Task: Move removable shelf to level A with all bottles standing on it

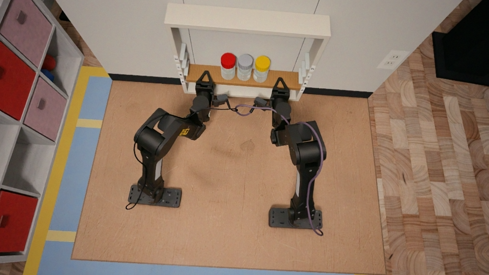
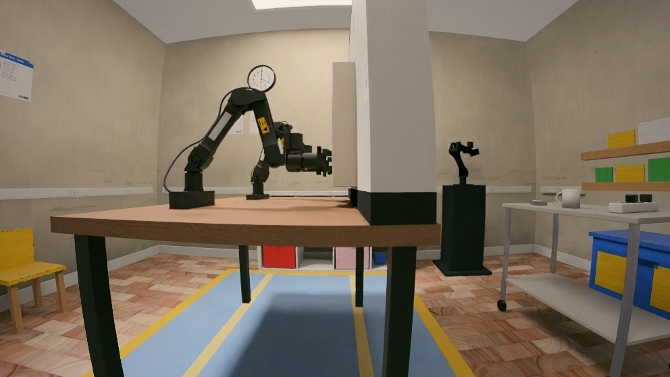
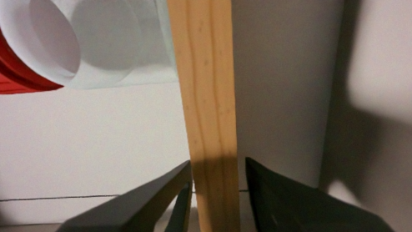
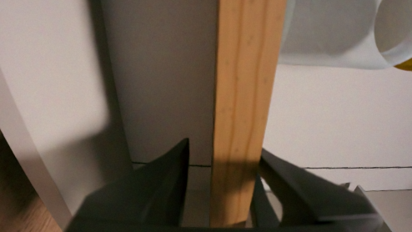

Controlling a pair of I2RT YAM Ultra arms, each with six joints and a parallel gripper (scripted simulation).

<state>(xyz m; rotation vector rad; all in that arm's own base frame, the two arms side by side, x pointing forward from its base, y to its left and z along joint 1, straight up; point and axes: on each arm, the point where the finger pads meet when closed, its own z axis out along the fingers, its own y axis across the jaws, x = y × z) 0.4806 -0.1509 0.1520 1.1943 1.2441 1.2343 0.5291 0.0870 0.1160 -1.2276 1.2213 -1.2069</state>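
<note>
Now: left hand 10 mm short of the red-capped bottle, 90 mm to the left of it and 60 mm below it. Also, from my left hand: shelf board (20 mm ahead, 150 mm to the right); then wall rack (20 mm ahead, 150 mm to the right, 110 mm above); then grey-capped bottle (20 mm ahead, 150 mm to the right, 60 mm above).
Now: the yellow-capped bottle 8 cm to the left of my right hand and 6 cm above it. Also, from my right hand: shelf board: 15 cm to the left, 1 cm behind, 1 cm above; wall rack: 15 cm to the left, 12 cm above, 1 cm behind; grey-capped bottle: 15 cm to the left, 6 cm above, 1 cm behind.
</note>
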